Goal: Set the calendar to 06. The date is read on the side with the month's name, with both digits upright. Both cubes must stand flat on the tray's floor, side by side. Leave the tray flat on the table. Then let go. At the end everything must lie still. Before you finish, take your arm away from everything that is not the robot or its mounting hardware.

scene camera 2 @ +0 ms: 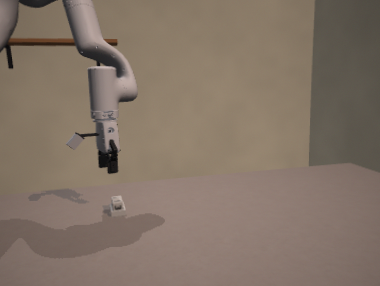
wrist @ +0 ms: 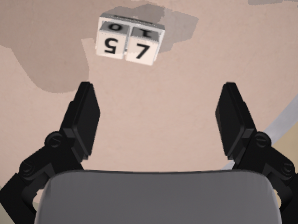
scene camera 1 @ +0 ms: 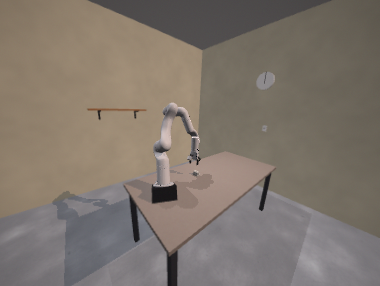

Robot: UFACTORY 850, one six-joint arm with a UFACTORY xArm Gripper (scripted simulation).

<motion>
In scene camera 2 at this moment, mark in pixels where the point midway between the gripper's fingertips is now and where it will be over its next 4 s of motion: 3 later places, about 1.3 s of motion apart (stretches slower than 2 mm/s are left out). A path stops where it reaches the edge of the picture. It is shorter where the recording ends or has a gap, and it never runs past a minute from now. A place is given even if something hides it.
My gripper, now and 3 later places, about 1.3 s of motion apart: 108, 170; 89, 180; 90, 190; 101, 189
</motion>
